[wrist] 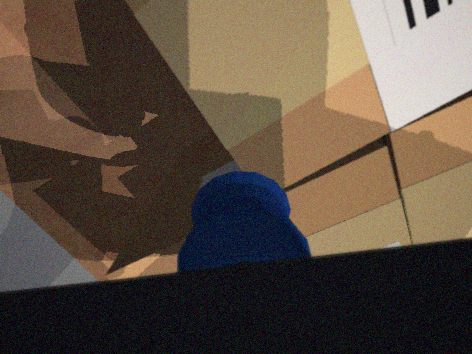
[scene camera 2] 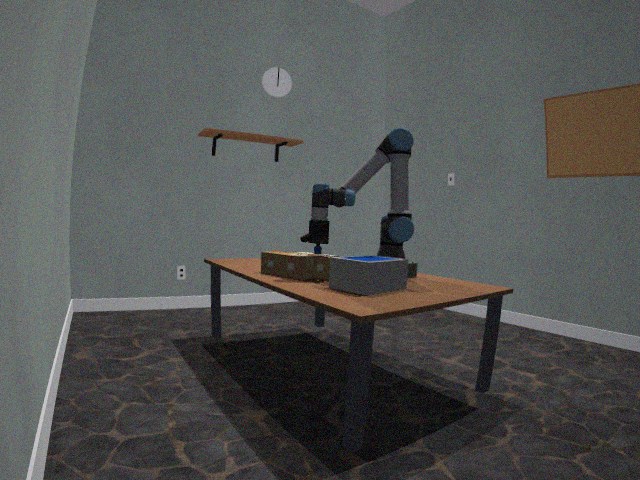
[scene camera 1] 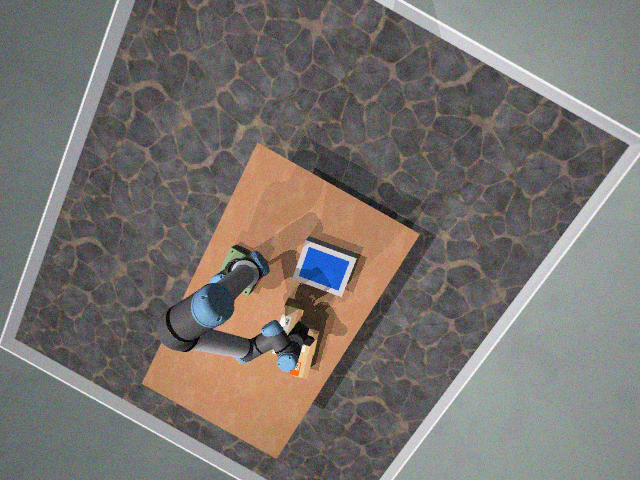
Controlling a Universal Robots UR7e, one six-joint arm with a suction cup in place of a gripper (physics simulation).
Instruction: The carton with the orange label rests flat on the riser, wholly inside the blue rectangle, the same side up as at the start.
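Places are measured from the arm's base along level axes (x ahead, y left, z up), in metres.
Pixels of known places: hand, its tool point: (wrist: 241, 216) (scene camera 2: 317, 253).
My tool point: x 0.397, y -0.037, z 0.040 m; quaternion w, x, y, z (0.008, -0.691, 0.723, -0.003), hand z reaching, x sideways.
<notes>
Behind a point stands the place of what it marks.
The carton with the orange label (scene camera 1: 305, 358) @[z 0.029, x 0.513, y -0.173 m] lies flat on the table (scene camera 1: 237, 395) @[z -0.071, x 0.349, y -0.662 m] (scene camera 2: 451, 290) @[z -0.071, x 0.034, y 0.463 m], below the riser in scene camera 1, and my wrist partly covers it. In scene camera 2 both cartons (scene camera 2: 294, 267) @[z -0.022, x 0.504, y -0.050 m] read as one brown block resting on the table. The grey riser (scene camera 1: 297, 277) @[z 0.049, x 0.248, y 0.166 m] (scene camera 2: 366, 281) @[z -0.020, x 0.425, y 0.394 m] carries the blue rectangle (scene camera 1: 325, 268) @[z 0.049, x 0.332, y 0.279 m] (scene camera 2: 368, 259) @[z 0.049, x 0.361, y 0.310 m], which has nothing on it. My suction cup (scene camera 1: 305, 340) (scene camera 2: 317, 250) (wrist: 239, 197) hangs just above the carton tops, near the gap between them. Nothing hangs from it.
A second carton (scene camera 1: 294, 310) @[z 0.029, x 0.328, y 0.009 m] with a white label (wrist: 385, 53) @[z 0.029, x 0.440, y -0.089 m] lies between the orange-label carton and the riser, close to both. The arm's green base plate (scene camera 1: 234, 254) @[z 0.000, x -0.073, y 0.065 m] sits at the table's left edge. A shelf and a clock hang on the far wall.
</notes>
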